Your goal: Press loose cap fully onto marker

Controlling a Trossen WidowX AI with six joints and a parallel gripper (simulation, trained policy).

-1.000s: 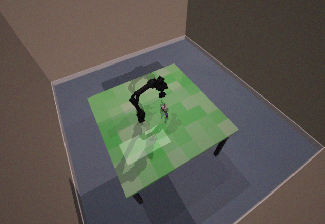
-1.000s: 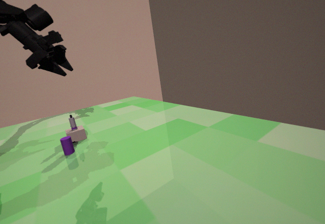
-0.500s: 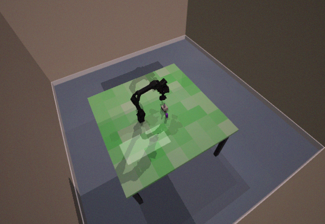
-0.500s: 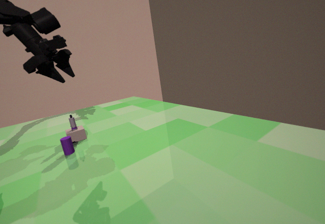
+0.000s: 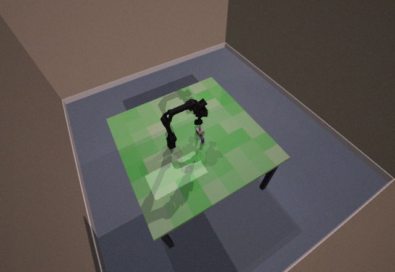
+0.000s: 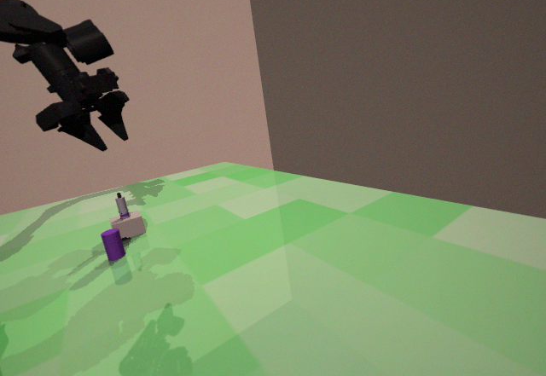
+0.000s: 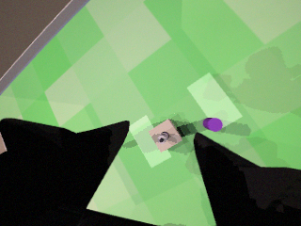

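My gripper tip is now 18 cm above the purple cap, 8 cm to the left of it and 5 cm past it. From my gripper tip the other things lie so: holder block 19 cm below, 3 cm to the left, 2 cm behind.
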